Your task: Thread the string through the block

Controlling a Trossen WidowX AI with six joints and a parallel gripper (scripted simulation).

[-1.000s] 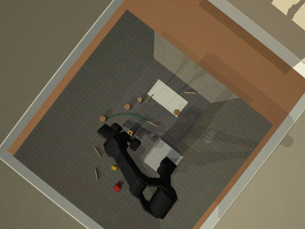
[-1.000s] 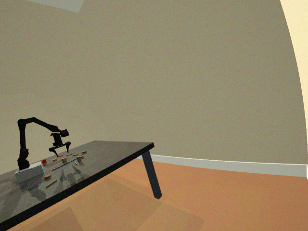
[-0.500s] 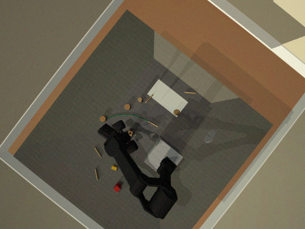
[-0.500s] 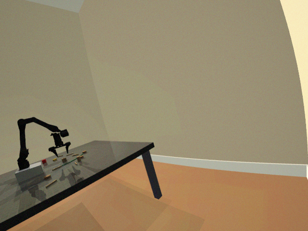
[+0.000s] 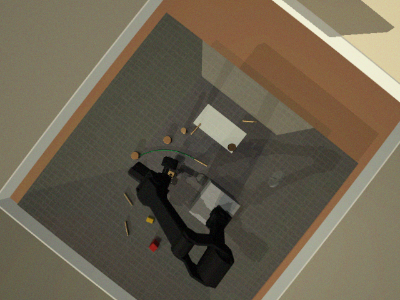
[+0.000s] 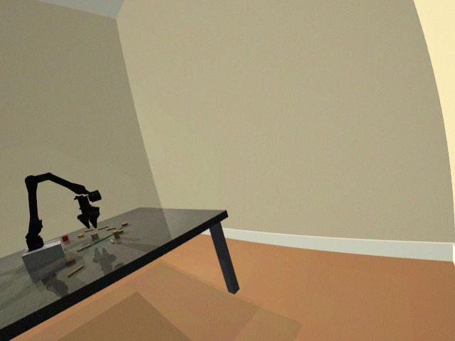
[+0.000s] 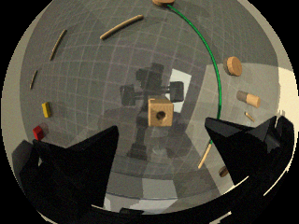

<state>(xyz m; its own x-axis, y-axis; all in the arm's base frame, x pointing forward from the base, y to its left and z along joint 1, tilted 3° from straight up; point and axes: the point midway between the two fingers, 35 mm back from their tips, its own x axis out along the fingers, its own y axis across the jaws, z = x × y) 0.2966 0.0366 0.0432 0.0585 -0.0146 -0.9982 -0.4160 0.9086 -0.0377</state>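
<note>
My gripper tip is 5 cm above the wooden block. Round my gripper tip: yellow cube (9 cm behind, 25 cm to the left, 6 cm below); round button (20 cm ahead, 6 cm to the left, 6 cm below); thin wooden stick (6 cm behind, 15 cm to the right, 6 cm below).
</note>
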